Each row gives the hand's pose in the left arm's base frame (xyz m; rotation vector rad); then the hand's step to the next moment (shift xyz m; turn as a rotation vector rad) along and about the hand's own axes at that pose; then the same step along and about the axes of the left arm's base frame.
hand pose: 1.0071 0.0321 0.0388 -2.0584 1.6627 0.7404
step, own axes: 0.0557 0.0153 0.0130 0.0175 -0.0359 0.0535
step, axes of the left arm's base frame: -0.0083 -0.0383 -0.0444 0.0294 0.0266 -0.0537
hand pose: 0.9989 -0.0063 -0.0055 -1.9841 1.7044 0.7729
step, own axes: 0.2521 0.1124 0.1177 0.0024 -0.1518 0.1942
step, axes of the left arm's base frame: -0.1028 -0.1352 -0.2474 0.1219 0.1463 -0.1565
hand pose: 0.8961 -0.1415 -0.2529 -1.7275 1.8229 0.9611
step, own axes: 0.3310 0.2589 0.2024 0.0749 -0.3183 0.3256
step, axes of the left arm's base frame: -0.3211 -0.0789 -0.3290 0.2589 0.1995 -0.3258
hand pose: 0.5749 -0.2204 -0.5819 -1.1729 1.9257 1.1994
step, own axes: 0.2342 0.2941 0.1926 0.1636 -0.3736 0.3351
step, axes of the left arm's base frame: -0.3632 0.1480 -0.1570 0.2690 0.1633 -0.4238
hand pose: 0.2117 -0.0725 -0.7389 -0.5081 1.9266 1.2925
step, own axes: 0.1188 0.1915 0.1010 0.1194 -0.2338 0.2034
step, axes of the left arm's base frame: -0.1691 0.1799 0.0051 0.1552 0.0978 -0.2768
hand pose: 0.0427 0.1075 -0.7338 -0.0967 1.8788 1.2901
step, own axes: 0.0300 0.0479 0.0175 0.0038 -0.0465 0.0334
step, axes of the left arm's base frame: -0.0325 0.0476 0.0132 0.0397 0.0064 -0.0409
